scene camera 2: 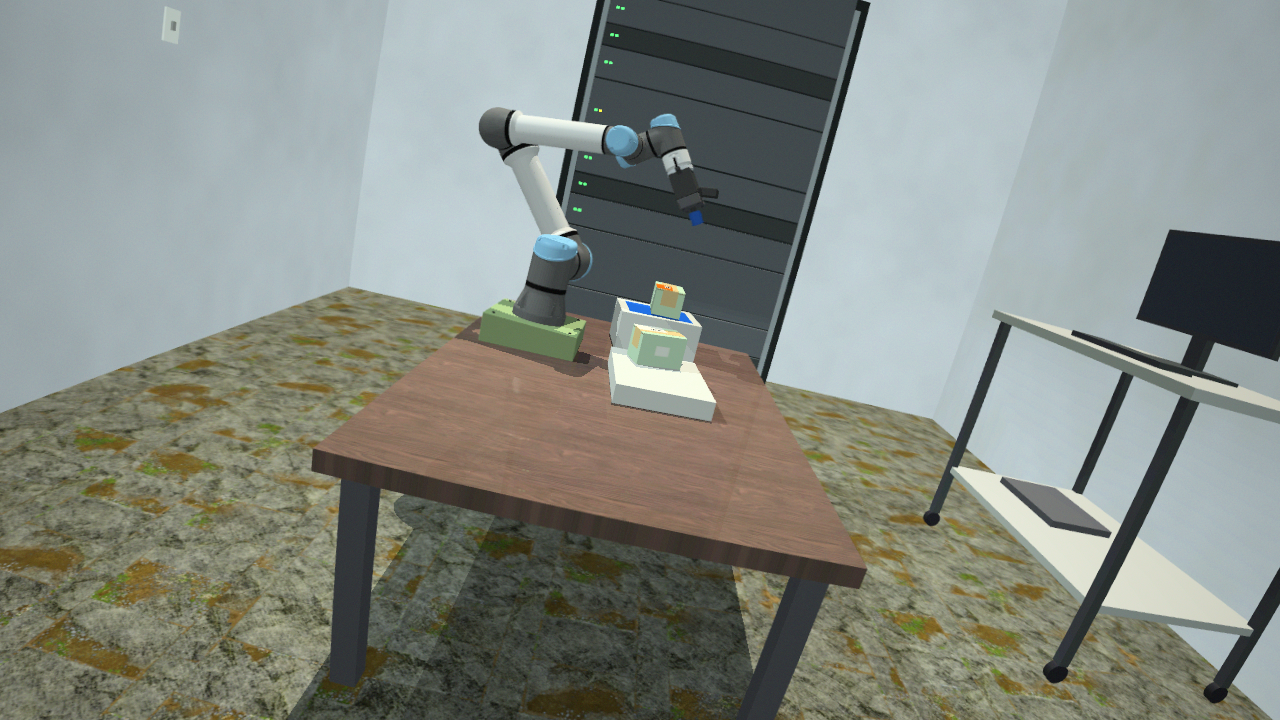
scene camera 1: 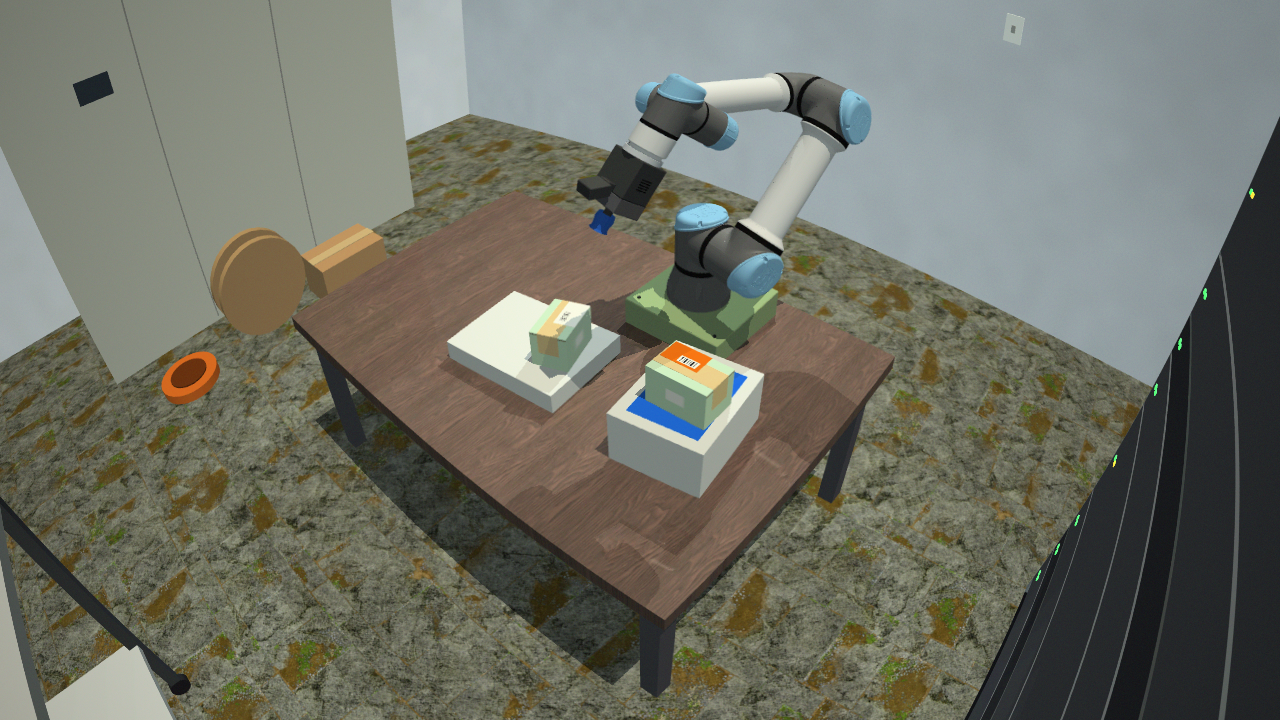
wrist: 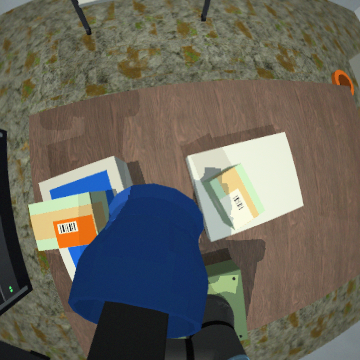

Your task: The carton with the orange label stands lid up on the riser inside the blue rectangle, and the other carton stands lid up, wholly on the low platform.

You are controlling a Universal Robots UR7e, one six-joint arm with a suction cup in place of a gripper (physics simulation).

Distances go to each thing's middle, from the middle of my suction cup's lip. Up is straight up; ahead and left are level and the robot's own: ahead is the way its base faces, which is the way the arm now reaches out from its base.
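The white riser (scene camera 1: 641, 435) is where I start: my suction cup is 370 mm above it, 30 mm past it and 180 mm to the right of it. Then there is the low white platform (scene camera 1: 496, 345), which is 410 mm below my suction cup, 30 mm behind it and 250 mm to the right of it.
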